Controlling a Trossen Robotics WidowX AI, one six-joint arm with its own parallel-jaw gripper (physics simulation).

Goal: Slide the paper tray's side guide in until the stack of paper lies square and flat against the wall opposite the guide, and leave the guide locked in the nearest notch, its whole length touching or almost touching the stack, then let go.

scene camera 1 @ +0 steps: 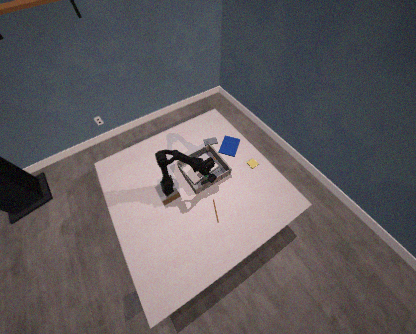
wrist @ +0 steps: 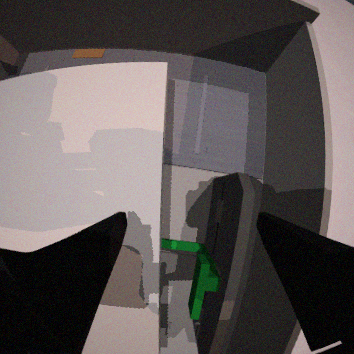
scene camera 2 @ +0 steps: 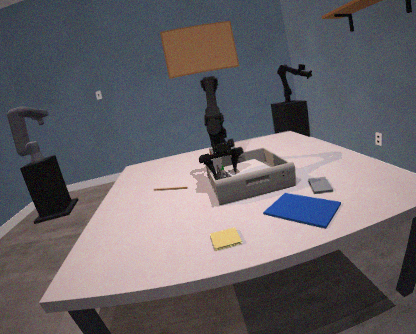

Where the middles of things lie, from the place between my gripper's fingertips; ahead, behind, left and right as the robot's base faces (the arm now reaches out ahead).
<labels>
Now: hand 3 cm past the side guide (wrist: pixel 219 260), 1 cm to the left of it and 1 cm above it. Round my hand: white paper stack (wrist: pixel 89 140) 1 cm behind, 11 cm to the left, 2 cm below; blue book (scene camera 2: pixel 312 211) 36 cm ahead, 13 cm to the left, 5 cm below.
</labels>
